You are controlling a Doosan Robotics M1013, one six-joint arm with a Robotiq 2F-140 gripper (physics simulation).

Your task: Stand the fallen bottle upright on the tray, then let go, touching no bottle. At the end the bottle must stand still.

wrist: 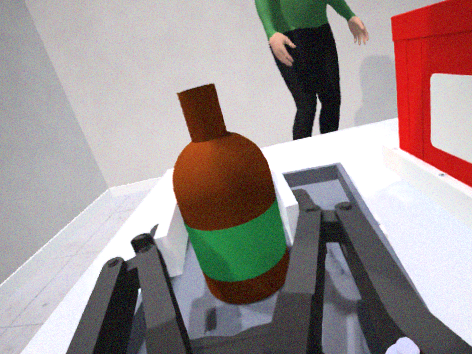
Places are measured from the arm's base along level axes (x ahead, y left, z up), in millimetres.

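Pixels of known places: gripper, fingertip midpoint: (228, 193).
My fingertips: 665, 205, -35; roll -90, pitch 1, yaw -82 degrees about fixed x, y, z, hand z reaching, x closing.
For each thing: its top centre in the pictures, then the offset to it from my fingertips, as dx, dy, dz. "pt": a spot on its surface instead. Level surfaces: height alone.
- brown bottle, top centre: (194, 87) -17, -3, +89
- grey-blue tray, surface spot: (311, 174) pt +124, -82, -54
- white table, surface height: dz -72
- red box-like frame, surface spot: (412, 95) pt +97, -195, +24
- low white ledge, surface spot: (425, 167) pt +60, -188, -42
The brown bottle (227, 185) with a green label stands neck up in the middle of the wrist view, leaning a little to the left in the picture. My gripper (228, 193) is shut on it, with one white finger pad on each side of its body. The grey-blue tray (311, 174) lies below and behind the bottle, and its raised rim shows at the far end. The bottle's base is over the tray; I cannot tell whether it touches the tray floor. The dark finger links hide much of the near part of the tray. No other bottle can be made out.
A white table (350, 137) surrounds the tray. A red box-like frame (412, 95) with a pale opening stands at the right, behind a low white ledge (425, 167). A person (307, 65) in a green top and black trousers stands beyond the table, before a grey wall.
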